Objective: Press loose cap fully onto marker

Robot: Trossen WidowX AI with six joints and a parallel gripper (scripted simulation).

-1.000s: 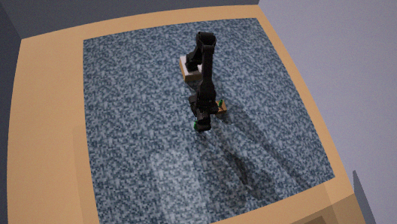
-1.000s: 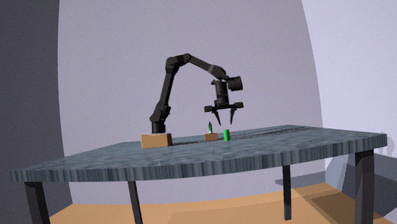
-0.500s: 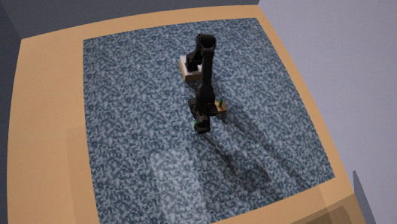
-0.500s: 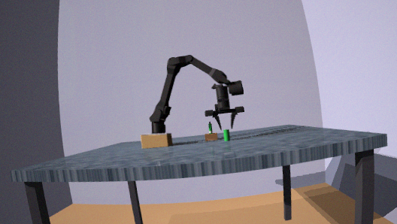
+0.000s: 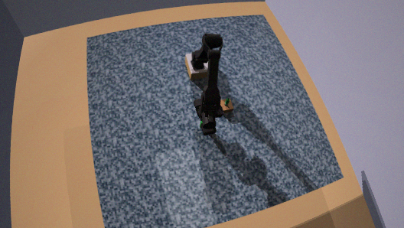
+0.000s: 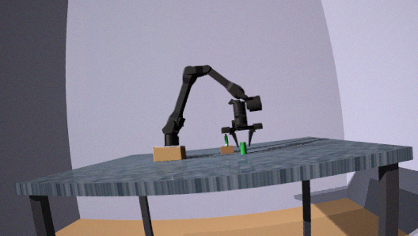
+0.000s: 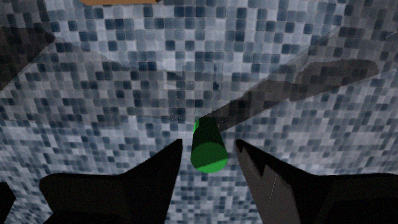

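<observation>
Right now my gripper tip is right at the green cap. The rest, counted from my gripper tip: holder block (7 cm behind, 16 cm to the left, 1 cm below).
</observation>
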